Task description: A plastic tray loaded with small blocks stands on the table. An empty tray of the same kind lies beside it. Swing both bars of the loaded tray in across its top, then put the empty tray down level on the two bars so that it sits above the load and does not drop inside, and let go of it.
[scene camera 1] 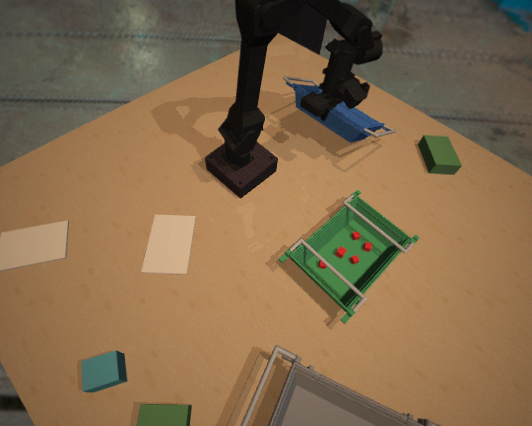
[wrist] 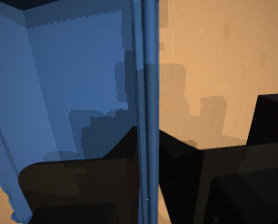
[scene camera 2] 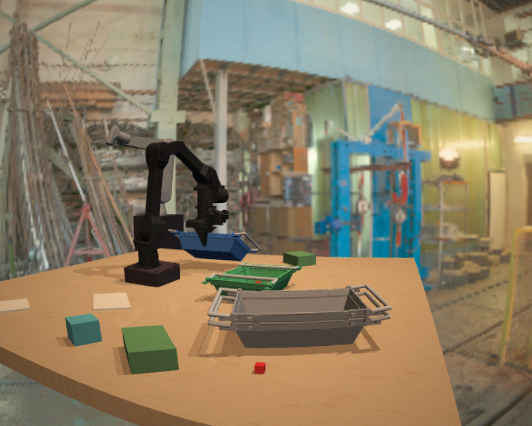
Labels:
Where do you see a green block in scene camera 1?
439, 155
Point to a blue tray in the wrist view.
82, 82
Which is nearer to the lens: the blue tray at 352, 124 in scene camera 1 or the teal block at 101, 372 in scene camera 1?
The teal block.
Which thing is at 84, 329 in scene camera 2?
A teal block.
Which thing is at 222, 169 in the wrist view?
My gripper.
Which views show the blue tray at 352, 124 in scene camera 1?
Scene camera 1, the wrist view and scene camera 2: all of them.

